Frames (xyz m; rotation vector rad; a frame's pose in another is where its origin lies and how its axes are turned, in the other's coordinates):
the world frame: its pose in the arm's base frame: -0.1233 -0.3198 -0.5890 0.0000 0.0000 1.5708
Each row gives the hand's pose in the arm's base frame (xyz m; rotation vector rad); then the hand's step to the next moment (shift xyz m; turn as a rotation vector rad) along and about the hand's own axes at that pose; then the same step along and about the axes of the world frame.
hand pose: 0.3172 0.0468 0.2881 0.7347 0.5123 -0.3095
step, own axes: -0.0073 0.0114 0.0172 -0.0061 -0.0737 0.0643
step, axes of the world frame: -0.0034 -0.0047 0.0211 -0.0966 0.0160 0.0027
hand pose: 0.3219 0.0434 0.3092 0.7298 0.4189 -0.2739
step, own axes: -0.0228 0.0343 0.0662 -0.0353 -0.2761 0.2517
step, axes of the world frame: -0.0191 -0.0111 0.0748 -0.3683 0.0682 0.0231
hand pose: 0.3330 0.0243 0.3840 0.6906 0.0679 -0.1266
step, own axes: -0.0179 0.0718 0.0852 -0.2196 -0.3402 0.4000
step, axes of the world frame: 0.0021 0.0060 0.1127 -0.4947 0.2565 0.1160
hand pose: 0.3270 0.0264 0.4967 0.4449 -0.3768 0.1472
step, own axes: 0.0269 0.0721 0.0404 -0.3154 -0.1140 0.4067
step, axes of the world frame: 0.0480 0.0041 0.0724 -0.3011 0.3966 0.1732
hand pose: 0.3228 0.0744 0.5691 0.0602 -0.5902 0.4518
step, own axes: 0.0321 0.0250 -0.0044 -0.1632 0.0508 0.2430
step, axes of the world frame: 0.0360 -0.0152 0.0122 -0.0628 0.2693 0.1087
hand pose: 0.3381 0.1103 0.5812 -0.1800 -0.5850 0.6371
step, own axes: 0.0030 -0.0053 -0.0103 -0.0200 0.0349 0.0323
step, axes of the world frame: -0.0022 -0.0105 -0.0054 0.0151 0.0490 0.0059
